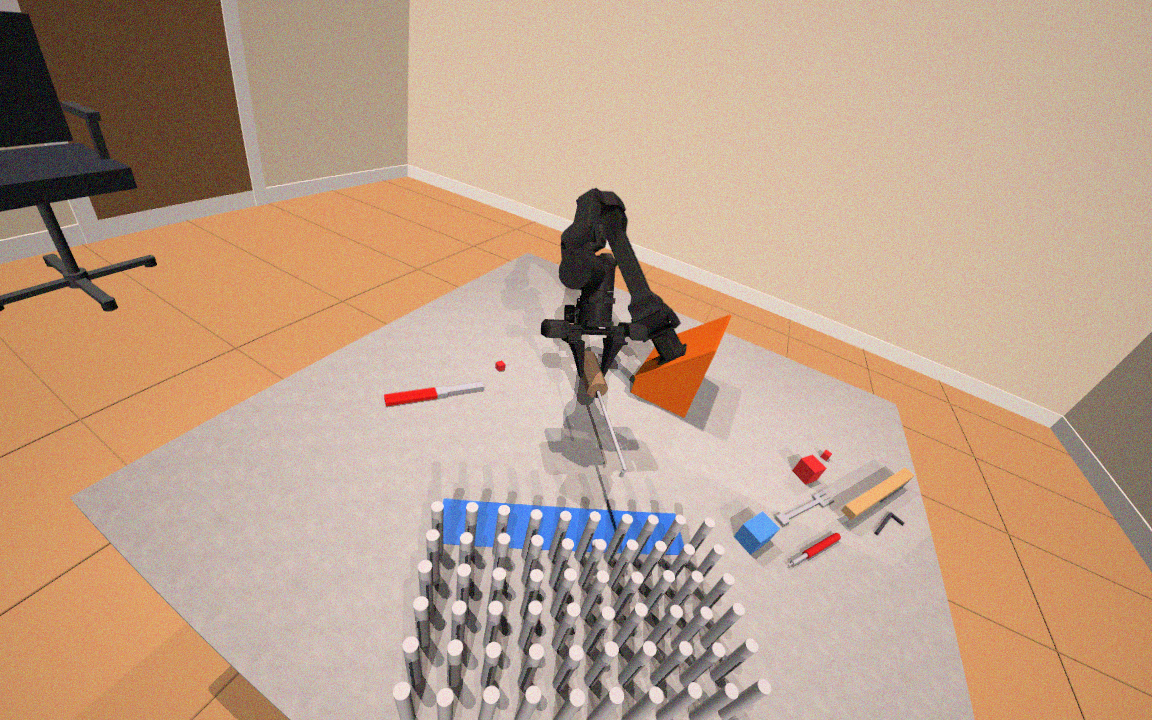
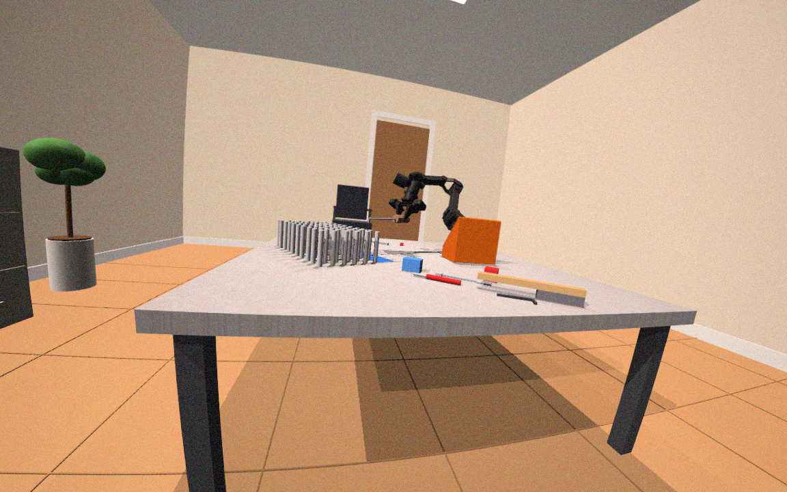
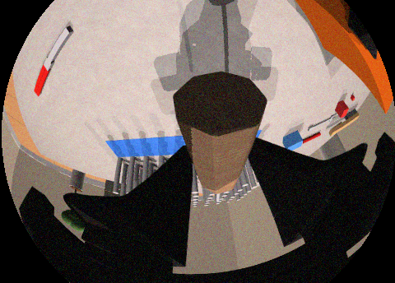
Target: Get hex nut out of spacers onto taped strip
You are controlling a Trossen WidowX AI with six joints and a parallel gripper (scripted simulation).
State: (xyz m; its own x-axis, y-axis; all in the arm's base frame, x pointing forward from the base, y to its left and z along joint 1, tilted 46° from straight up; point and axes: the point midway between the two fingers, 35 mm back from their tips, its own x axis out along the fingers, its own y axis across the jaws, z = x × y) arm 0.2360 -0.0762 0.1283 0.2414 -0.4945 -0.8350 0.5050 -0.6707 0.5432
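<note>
Now: the hook tool 9 cm ahead of my gripper tip and 5 cm to the left of it. Round my gripper tip: blue cube 9 cm ahead, 37 cm to the left, 13 cm below; then red screwdriver 8 cm ahead, 47 cm to the left, 14 cm below; then blue taped strip 21 cm ahead, 6 cm to the left, 15 cm below.
</note>
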